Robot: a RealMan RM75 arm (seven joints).
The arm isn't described. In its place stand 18 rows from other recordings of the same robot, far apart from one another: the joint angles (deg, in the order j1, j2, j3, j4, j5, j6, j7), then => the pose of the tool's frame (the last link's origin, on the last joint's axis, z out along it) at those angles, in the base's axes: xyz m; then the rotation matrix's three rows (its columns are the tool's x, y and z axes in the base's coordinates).
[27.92 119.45 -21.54 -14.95 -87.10 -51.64 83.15] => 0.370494, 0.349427, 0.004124; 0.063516, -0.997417, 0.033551; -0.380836, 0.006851, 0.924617; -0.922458, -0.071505, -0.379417
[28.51 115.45 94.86 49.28 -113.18 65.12 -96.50] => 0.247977, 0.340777, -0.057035; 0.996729, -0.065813, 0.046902; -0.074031, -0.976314, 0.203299; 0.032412, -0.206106, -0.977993
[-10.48 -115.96 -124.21 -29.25 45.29 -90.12 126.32] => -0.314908, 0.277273, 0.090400; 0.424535, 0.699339, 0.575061; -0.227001, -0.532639, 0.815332; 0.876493, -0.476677, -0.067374
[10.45 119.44 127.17 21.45 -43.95 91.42 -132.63] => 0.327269, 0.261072, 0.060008; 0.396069, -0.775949, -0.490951; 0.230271, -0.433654, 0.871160; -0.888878, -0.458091, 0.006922
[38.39 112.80 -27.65 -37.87 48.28 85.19 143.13] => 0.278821, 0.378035, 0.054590; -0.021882, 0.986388, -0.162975; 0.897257, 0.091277, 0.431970; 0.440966, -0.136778, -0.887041
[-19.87 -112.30 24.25 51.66 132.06 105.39 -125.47] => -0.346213, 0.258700, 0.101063; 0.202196, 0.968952, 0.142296; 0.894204, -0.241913, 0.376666; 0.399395, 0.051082, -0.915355
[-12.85 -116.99 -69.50 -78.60 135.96 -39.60 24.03] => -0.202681, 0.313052, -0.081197; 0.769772, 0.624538, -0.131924; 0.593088, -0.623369, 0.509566; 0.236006, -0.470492, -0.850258
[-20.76 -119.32 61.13 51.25 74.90 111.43 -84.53] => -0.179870, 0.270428, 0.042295; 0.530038, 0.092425, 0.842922; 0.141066, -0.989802, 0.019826; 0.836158, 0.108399, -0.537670
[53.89 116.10 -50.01 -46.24 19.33 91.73 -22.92] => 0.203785, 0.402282, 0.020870; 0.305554, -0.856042, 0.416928; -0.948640, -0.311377, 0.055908; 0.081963, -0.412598, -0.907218
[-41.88 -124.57 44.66 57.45 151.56 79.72 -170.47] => -0.224790, 0.390293, 0.001745; 0.007537, 0.980274, -0.197499; 0.943100, 0.058689, 0.327288; 0.332423, -0.188728, -0.924055
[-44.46 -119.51 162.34 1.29 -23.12 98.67 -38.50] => -0.168786, 0.297693, -0.074170; 0.567852, 0.074361, 0.819765; -0.012132, -0.995047, 0.098664; 0.823041, -0.065972, -0.564137
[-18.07 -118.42 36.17 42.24 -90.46 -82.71 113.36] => -0.308906, 0.317864, 0.074011; 0.706165, 0.568142, 0.422546; 0.064028, -0.645572, 0.761011; 0.705146, -0.510344, -0.492258
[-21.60 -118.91 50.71 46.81 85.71 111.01 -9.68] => -0.212699, 0.277355, 0.044887; 0.384199, -0.490862, 0.781950; -0.878735, -0.454237, 0.146610; 0.283226, -0.743454, -0.605855
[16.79 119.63 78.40 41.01 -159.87 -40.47 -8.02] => 0.274497, 0.371881, 0.002355; 0.820069, -0.557968, -0.127119; 0.068848, -0.124324, 0.989850; -0.568109, -0.820497, -0.063539
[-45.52 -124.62 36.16 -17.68 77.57 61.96 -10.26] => -0.210108, 0.307907, -0.158960; 0.816691, 0.404823, 0.411258; 0.086269, -0.790299, 0.606617; 0.570590, -0.459940, -0.680354
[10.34 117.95 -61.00 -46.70 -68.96 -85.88 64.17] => 0.268479, 0.289059, 0.047526; 0.635488, -0.459826, -0.620254; 0.022908, -0.791740, 0.610428; -0.771771, -0.402129, -0.492608
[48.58 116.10 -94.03 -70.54 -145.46 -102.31 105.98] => 0.133297, 0.339306, -0.026165; 0.743165, 0.203187, 0.637511; 0.298113, -0.953534, -0.043609; 0.599028, 0.222459, -0.769206
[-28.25 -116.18 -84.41 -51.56 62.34 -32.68 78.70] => -0.175892, 0.405344, -0.036964; 0.526285, 0.788083, 0.319295; 0.433627, -0.571754, 0.696466; 0.731431, -0.228086, -0.642639
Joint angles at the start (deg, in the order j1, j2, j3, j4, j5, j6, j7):
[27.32, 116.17, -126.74, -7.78, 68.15, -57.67, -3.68]
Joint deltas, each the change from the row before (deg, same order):
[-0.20, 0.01, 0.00, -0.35, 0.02, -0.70, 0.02]
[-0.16, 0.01, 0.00, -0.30, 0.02, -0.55, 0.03]
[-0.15, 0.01, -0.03, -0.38, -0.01, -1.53, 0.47]
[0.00, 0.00, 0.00, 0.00, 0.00, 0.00, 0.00]
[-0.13, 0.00, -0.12, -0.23, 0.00, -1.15, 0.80]
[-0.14, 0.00, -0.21, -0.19, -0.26, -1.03, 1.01]
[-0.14, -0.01, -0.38, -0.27, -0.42, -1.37, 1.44]
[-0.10, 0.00, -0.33, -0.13, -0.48, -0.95, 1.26]
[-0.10, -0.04, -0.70, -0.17, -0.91, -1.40, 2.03]
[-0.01, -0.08, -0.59, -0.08, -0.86, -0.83, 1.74]
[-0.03, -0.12, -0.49, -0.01, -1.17, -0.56, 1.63]
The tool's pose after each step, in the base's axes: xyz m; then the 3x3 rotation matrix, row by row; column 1 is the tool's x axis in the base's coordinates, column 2 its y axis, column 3 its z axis. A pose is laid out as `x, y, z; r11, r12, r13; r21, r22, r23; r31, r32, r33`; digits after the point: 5 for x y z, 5 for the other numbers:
0.37855, 0.34736, 0.04164; 0.75988, -0.62480, 0.17947; -0.03947, 0.23123, 0.97210; -0.64887, -0.74576, 0.15105
0.37730, 0.34698, 0.04197; 0.75869, -0.62822, 0.17242; -0.02917, 0.23163, 0.97237; -0.65080, -0.74275, 0.15741
0.37381, 0.34683, 0.04377; 0.75494, -0.63804, 0.15158; 0.00031, 0.23149, 0.97284; -0.65580, -0.73438, 0.17496
0.37381, 0.34683, 0.04377; 0.75494, -0.63804, 0.15158; 0.00031, 0.23149, 0.97284; -0.65580, -0.73438, 0.17496
0.37143, 0.34644, 0.04509; 0.74753, -0.65016, 0.13599; 0.02321, 0.23018, 0.97287; -0.66383, -0.72409, 0.18716
0.36898, 0.34599, 0.04566; 0.73904, -0.66308, 0.11894; 0.04363, 0.22330, 0.97377; -0.67225, -0.71447, 0.19396
0.36513, 0.34570, 0.04609; 0.72636, -0.68092, 0.09349; 0.07114, 0.20977, 0.97516; -0.68362, -0.70167, 0.20081
0.36230, 0.34539, 0.04595; 0.71538, -0.69483, 0.07377; 0.08957, 0.19589, 0.97653; -0.69297, -0.69198, 0.20237
0.35743, 0.34523, 0.04521; 0.69815, -0.71485, 0.03974; 0.11557, 0.16731, 0.97911; -0.70656, -0.67897, 0.19942
0.35377, 0.34551, 0.04426; 0.68328, -0.73003, 0.01368; 0.13074, 0.14076, 0.98137; -0.71835, -0.66877, 0.19162
0.35080, 0.34570, 0.04295; 0.67140, -0.74103, -0.01037; 0.13894, 0.11211, 0.98393; -0.72796, -0.66205, 0.17823

